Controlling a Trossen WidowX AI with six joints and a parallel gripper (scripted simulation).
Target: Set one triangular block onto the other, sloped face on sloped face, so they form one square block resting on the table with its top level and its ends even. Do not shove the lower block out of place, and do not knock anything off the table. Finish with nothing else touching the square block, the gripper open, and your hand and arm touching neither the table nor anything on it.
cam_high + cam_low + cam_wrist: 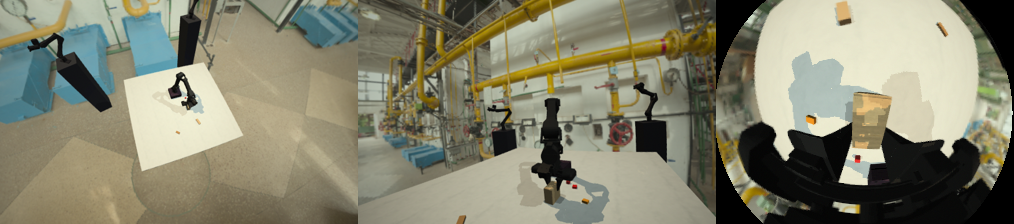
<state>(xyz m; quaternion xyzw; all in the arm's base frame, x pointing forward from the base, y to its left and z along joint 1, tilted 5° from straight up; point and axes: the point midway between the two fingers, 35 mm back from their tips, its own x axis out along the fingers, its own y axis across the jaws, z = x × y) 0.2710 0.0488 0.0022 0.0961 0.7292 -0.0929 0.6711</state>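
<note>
My gripper tip is 1 cm below the triangular block. The rest, counted from my gripper tip: small orange block 13 cm to the left, 4 cm below, 2 cm ahead.
</note>
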